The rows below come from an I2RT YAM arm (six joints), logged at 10 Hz.
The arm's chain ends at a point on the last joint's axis. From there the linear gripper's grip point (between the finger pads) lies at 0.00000 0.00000 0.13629 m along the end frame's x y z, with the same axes.
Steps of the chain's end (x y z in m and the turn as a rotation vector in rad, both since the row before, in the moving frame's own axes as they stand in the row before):
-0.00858 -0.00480 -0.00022 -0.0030 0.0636 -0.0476
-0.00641 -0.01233 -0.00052 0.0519 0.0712 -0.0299
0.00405 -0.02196 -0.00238 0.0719 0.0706 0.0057
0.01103 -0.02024 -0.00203 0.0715 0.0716 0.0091
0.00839 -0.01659 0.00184 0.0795 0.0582 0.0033
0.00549 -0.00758 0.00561 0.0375 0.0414 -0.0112
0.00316 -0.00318 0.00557 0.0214 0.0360 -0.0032
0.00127 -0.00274 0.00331 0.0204 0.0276 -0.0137
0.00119 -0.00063 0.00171 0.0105 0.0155 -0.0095
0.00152 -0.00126 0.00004 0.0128 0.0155 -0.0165
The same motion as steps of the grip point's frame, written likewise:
0.00009 -0.00460 -0.00050 -0.0030 0.0636 -0.0476
0.00317 -0.01954 -0.00105 0.0519 0.0712 -0.0299
0.01368 -0.03172 -0.00307 0.0719 0.0706 0.0057
0.02082 -0.02992 -0.00273 0.0715 0.0716 0.0091
0.01633 -0.02739 0.00118 0.0795 0.0582 0.0033
0.01110 -0.01272 0.00540 0.0375 0.0414 -0.0112
0.00806 -0.00610 0.00545 0.0214 0.0360 -0.0032
0.00501 -0.00555 0.00323 0.0204 0.0276 -0.0137
0.00330 -0.00207 0.00169 0.0105 0.0155 -0.0095
0.00362 -0.00302 0.00001 0.0128 0.0155 -0.0165

